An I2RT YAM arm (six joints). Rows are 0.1 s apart.
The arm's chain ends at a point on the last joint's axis. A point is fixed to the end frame.
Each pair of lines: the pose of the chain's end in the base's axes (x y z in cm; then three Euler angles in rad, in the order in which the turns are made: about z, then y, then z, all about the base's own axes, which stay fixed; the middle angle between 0 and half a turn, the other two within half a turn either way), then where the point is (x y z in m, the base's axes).
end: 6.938 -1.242 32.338 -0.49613 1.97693 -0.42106
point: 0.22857 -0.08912 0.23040
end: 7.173 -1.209 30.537 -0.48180 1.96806 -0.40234
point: 0.23314 -0.08590 0.21390
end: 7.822 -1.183 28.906 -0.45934 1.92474 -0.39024
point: 0.24413 -0.08479 0.20526
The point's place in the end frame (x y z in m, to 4 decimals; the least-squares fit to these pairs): 0.0161 0.0031 0.1990
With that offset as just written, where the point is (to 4 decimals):
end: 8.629 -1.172 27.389 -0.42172 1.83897 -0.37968
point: 0.2592 -0.0848 0.2058
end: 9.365 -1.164 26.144 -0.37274 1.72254 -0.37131
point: 0.2736 -0.0849 0.2154
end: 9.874 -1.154 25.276 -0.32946 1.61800 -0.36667
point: 0.2828 -0.0847 0.2272
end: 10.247 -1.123 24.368 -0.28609 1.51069 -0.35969
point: 0.2888 -0.0830 0.2393
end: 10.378 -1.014 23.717 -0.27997 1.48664 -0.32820
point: 0.2923 -0.0759 0.2376
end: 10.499 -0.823 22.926 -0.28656 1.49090 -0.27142
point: 0.2969 -0.0633 0.2289
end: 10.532 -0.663 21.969 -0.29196 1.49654 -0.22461
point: 0.2996 -0.0527 0.2182
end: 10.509 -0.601 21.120 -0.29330 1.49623 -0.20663
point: 0.3002 -0.0486 0.2098
